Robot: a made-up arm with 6 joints. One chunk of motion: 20 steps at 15 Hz.
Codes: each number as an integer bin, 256 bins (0 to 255) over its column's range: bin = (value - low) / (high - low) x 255, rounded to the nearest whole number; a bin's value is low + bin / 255 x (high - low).
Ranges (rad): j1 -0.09..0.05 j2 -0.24..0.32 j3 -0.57..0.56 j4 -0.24..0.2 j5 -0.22..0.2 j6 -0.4..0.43
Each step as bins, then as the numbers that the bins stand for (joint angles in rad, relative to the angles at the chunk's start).
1 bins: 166 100 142 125 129 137
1 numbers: 0.0011 -0.0204 0.0593 -0.0243 -0.0075 0.0459
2 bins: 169 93 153 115 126 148
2 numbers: 0.0028 -0.0358 0.1080 -0.0416 -0.0125 0.0817
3 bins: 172 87 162 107 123 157
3 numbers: 0.0044 -0.0489 0.1479 -0.0554 -0.0174 0.1110
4 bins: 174 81 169 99 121 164
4 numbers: 0.0055 -0.0621 0.1789 -0.0692 -0.0207 0.1338
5 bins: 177 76 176 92 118 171
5 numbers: 0.0072 -0.0731 0.2099 -0.0813 -0.0256 0.1566
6 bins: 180 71 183 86 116 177
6 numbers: 0.0088 -0.0841 0.2409 -0.0916 -0.0289 0.1761
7 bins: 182 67 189 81 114 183
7 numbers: 0.0099 -0.0929 0.2675 -0.1002 -0.0322 0.1956
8 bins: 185 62 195 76 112 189
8 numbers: 0.0116 -0.1038 0.2941 -0.1089 -0.0355 0.2152
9 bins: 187 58 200 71 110 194
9 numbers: 0.0127 -0.1126 0.3163 -0.1175 -0.0388 0.2315
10 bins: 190 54 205 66 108 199
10 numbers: 0.0143 -0.1214 0.3384 -0.1261 -0.0421 0.2477
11 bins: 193 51 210 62 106 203
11 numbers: 0.0160 -0.1280 0.3606 -0.1330 -0.0454 0.2607
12 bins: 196 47 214 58 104 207
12 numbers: 0.0176 -0.1368 0.3783 -0.1399 -0.0487 0.2738
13 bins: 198 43 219 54 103 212
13 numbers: 0.0187 -0.1456 0.4005 -0.1468 -0.0504 0.2900
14 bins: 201 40 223 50 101 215
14 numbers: 0.0204 -0.1522 0.4182 -0.1537 -0.0536 0.2998
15 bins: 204 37 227 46 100 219
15 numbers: 0.0220 -0.1587 0.4359 -0.1606 -0.0553 0.3128
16 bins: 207 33 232 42 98 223
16 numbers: 0.0236 -0.1675 0.4581 -0.1675 -0.0586 0.3258
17 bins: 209 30 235 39 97 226
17 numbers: 0.0247 -0.1741 0.4714 -0.1727 -0.0602 0.3356
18 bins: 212 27 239 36 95 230
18 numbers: 0.0264 -0.1807 0.4891 -0.1779 -0.0635 0.3486
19 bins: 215 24 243 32 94 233
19 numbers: 0.0280 -0.1873 0.5068 -0.1848 -0.0652 0.3584
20 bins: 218 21 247 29 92 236
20 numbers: 0.0297 -0.1939 0.5245 -0.1900 -0.0685 0.3682
